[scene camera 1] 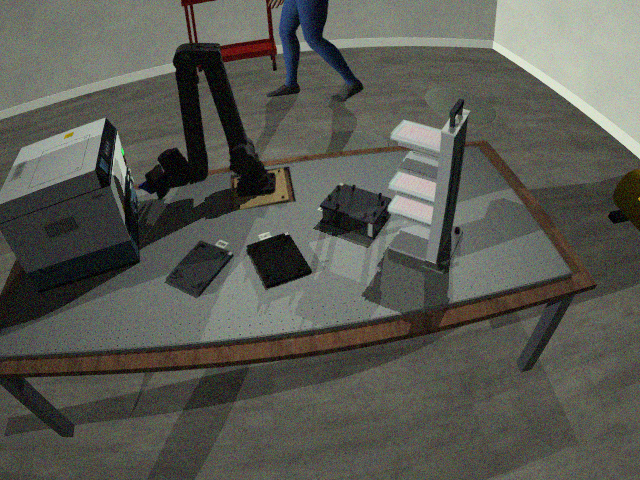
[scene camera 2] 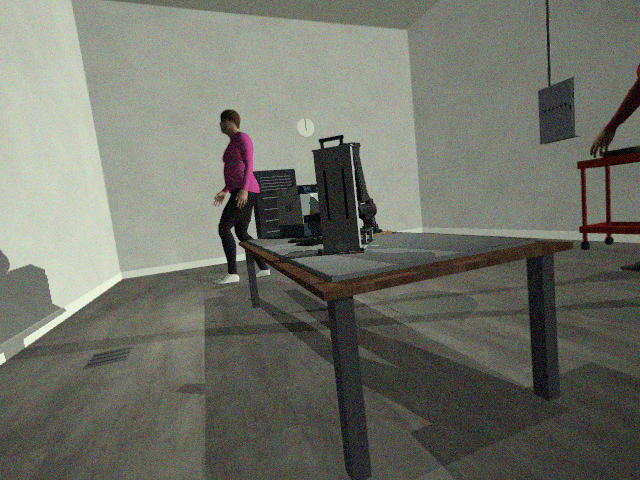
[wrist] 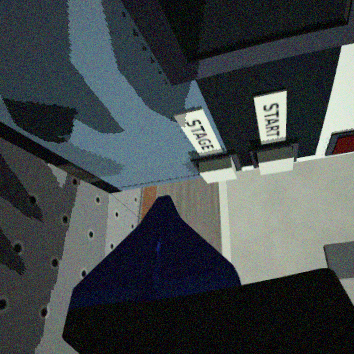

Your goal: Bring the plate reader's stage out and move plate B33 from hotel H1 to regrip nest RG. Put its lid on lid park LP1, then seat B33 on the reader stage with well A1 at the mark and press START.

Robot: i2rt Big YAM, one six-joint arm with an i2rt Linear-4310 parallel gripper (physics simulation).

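Pixels of known places: gripper, fingertip midpoint: (scene camera 1: pixel 139 186) (wrist: pixel 165 204); arm's base, link origin: (scene camera 1: pixel 256 186).
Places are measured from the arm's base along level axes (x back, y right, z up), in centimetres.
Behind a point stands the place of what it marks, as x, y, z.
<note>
The plate reader (scene camera 1: pixel 104 210) @(-32.2, 37.6, 20.2) stands at the table's left edge. My gripper (scene camera 1: pixel 143 187) @(0.1, 40.9, 5.3) (wrist: pixel 165 204) @(0.1, 40.9, 5.3) is shut and empty, with its dark blue fingertips together close to the reader's front. In the wrist view the tip points toward the STAGE button (wrist: pixel 215 169) @(0.0, 42.7, 8.0) and stands a little short of it; the START button (wrist: pixel 275 161) @(0.2, 42.7, 11.2) is just to its right. Hotel H1 (scene camera 1: pixel 451 181) @(-37.4, -49.1, 24.3) (scene camera 2: pixel 337 200) @(-33.2, -51.8, 18.9) stands at the right with pale lidded plates (scene camera 1: pixel 415 135) @(-29.7, -41.7, 32.3) on its shelves; I cannot read which is B33. The dark regrip nest (scene camera 1: pixel 353 210) @(-22.6, -28.0, 5.5) is empty. Two dark flat lid park pads (scene camera 1: pixel 199 267) @(-35.5, 13.6, 0.7) (scene camera 1: pixel 277 259) @(-34.1, -7.4, 0.5) lie in front.
The arm's base sits on a tan plate (scene camera 1: pixel 282 190) @(-3.8, -8.3, 0.3) at the table's back. A person (scene camera 1: pixel 313 48) (scene camera 2: pixel 237 200) walks behind the table near a red cart (scene camera 1: pixel 247 48). The table (scene camera 2: pixel 413 267) @(-25.1, -88.0, -1.7) has a wooden rim.
</note>
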